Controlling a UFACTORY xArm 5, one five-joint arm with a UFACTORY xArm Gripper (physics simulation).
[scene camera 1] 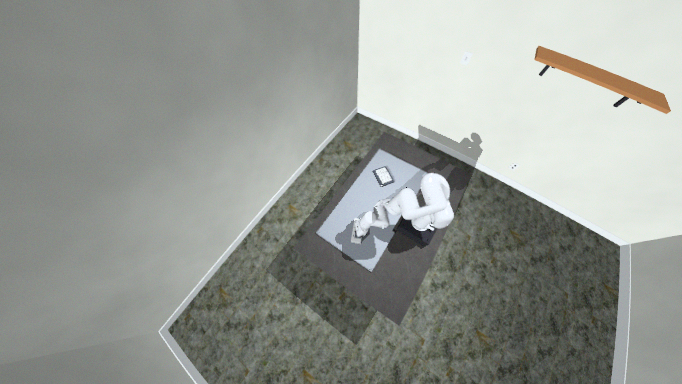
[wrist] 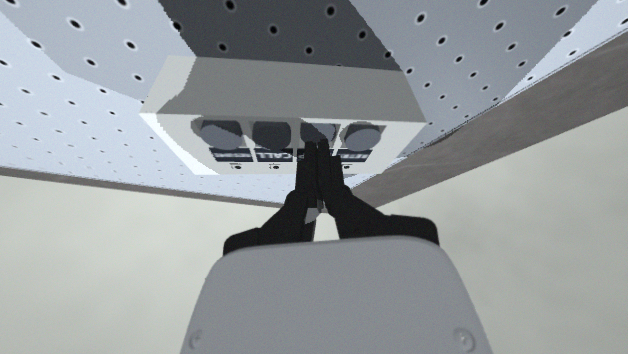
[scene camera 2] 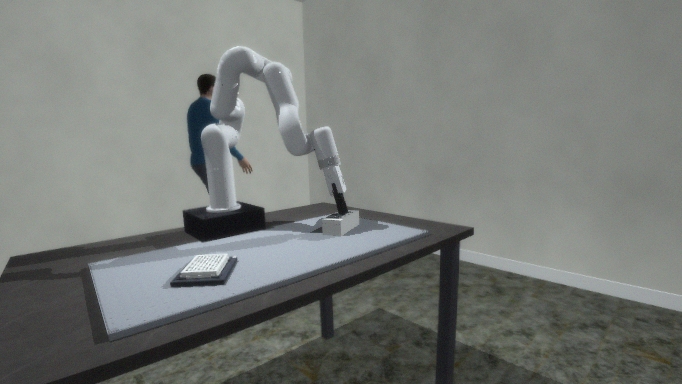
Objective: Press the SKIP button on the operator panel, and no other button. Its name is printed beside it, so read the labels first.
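Where they show: gripper, fingertip midpoint: (scene camera 1: 357,232) (wrist: 320,154) (scene camera 2: 343,213); arm's base, origin of the base link: (scene camera 1: 420,222) (scene camera 2: 223,208).
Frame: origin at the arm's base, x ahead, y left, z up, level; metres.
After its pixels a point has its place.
Note:
The operator panel (scene camera 1: 356,240) {x 0.312, y 0.346, z -0.021 m} (scene camera 2: 333,227) {x 0.385, y 0.206, z -0.046 m} (wrist: 290,92) {x 0.315, y 0.262, z -0.042 m} is a light grey box with a row of round dark buttons. In the wrist view the labels appear upside down; one reads CALL (wrist: 273,155) {x 0.355, y 0.266, z -0.021 m}. To its right, my fingers cover most of a label, leaving a P-like letter visible, so its full name cannot be read here. My gripper (scene camera 2: 343,213) {x 0.338, y 0.296, z -0.019 m} (wrist: 320,154) {x 0.338, y 0.296, z -0.019 m} is shut and empty. Its fingertips overlap the near edge of the button (wrist: 318,131) {x 0.320, y 0.284, z -0.022 m} above that covered label; contact or button travel cannot be told. Another button (wrist: 363,136) {x 0.307, y 0.310, z -0.018 m} lies to the right.
The panel stands on a pale perforated board (scene camera 1: 345,210) {x 0.508, y 0.189, z -0.074 m} (scene camera 2: 280,260) {x 0.464, y -0.051, z -0.074 m} on a dark table (scene camera 1: 395,300) {x -0.105, y 0.527, z -0.087 m} (scene camera 2: 45,310) {x 0.354, y -0.567, z -0.087 m}. A white well plate (scene camera 1: 383,175) {x 0.410, y -0.225, z -0.049 m} (scene camera 2: 206,265) {x 0.430, y -0.236, z -0.048 m} on a dark holder lies toward the board's other end. A person (scene camera 2: 200,125) stands behind the arm.

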